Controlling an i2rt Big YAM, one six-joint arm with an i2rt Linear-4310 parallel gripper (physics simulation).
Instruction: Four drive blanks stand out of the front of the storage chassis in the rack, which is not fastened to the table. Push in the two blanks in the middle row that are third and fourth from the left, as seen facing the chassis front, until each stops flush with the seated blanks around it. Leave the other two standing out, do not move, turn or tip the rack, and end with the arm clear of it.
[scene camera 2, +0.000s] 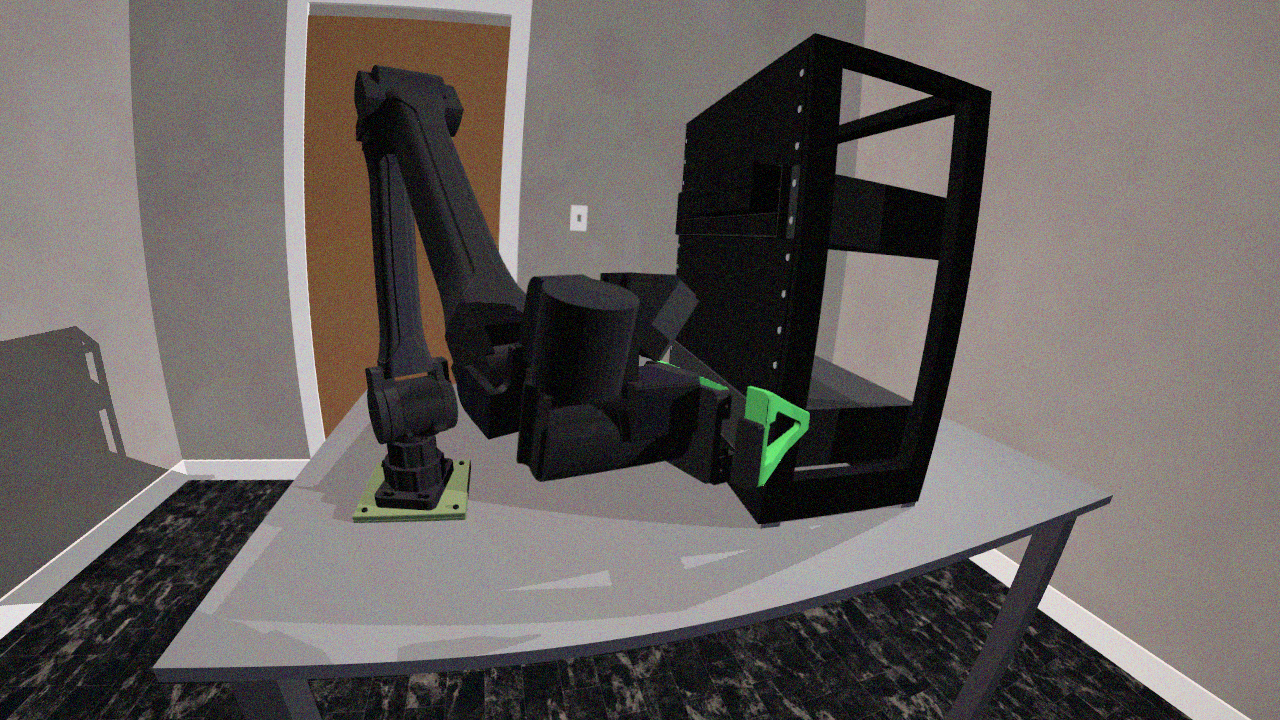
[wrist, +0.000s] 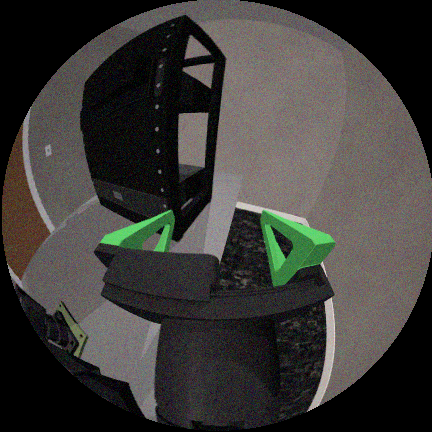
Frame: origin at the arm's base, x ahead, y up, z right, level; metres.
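Where they show: gripper, fingertip midpoint: (scene camera 2: 764, 407) (wrist: 217, 214); arm's base, link origin: (scene camera 2: 417, 486).
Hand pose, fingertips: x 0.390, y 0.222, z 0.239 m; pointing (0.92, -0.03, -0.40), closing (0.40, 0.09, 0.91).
Observation:
Things, the pixels of their centre, and the offset from my fingertips. "spot": a spot on its surface instead. Level surfaces: height alone.
- black rack, surface spot: (scene camera 2: 959, 223) (wrist: 217, 97) spot: dx +0.342, dy +0.201, dz -0.171 m
- storage chassis, surface spot: (scene camera 2: 908, 214) spot: dx +0.272, dy +0.204, dz -0.196 m
- table, surface height: dy -0.235 m
The black rack (scene camera 2: 959, 223) (wrist: 215, 100) stands upright on the table, its front face turned toward the arm's base and seen at a steep slant. The storage chassis (scene camera 2: 908, 214) (wrist: 194, 95) shows through the rack's open side at upper height. Its front is very dark; single drive blanks, their rows and how far they stand out cannot be told. My gripper (scene camera 2: 747, 411) (wrist: 217, 214) is open and empty, with green fingertips, low near the rack's near front corner. In the wrist view the rack is ahead and left, beyond the left finger. Contact with the rack cannot be judged.
A dark unit (scene camera 2: 859, 429) (wrist: 120, 195) sits at the bottom of the rack. The arm's base plate (scene camera 2: 453, 483) (wrist: 75, 327) is on the table (scene camera 2: 402, 573), left of the rack. The table's near edge runs below the arm. Walls and a brown door (scene camera 2: 483, 116) stand behind.

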